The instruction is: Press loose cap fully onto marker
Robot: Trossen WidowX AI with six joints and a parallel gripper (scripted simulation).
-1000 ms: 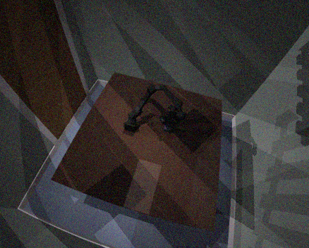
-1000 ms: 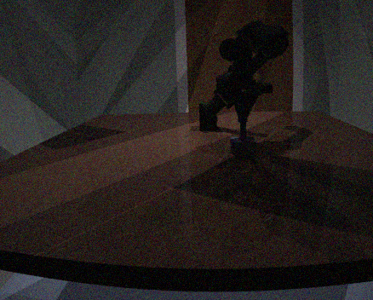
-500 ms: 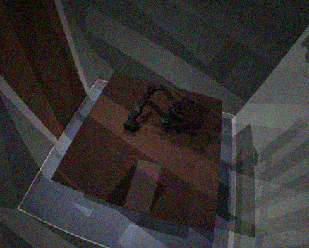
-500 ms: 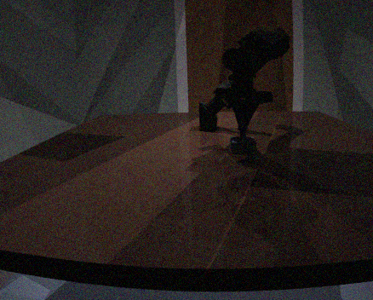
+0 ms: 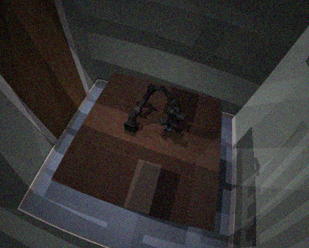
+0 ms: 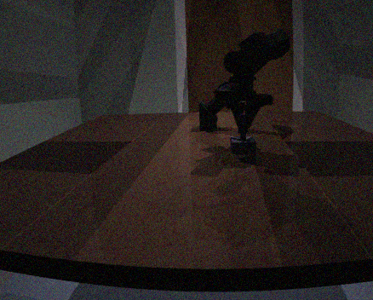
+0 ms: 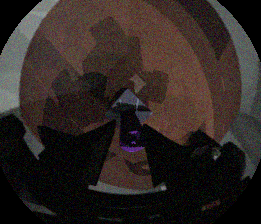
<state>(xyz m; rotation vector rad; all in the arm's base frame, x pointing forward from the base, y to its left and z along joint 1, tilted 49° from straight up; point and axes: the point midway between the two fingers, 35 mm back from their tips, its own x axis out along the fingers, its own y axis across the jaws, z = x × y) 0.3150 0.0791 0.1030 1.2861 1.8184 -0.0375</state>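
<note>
My gripper tip is now 10 mm below the purple cap. From my gripper tip the other things lie so: grey holder block: 50 mm below.
</note>
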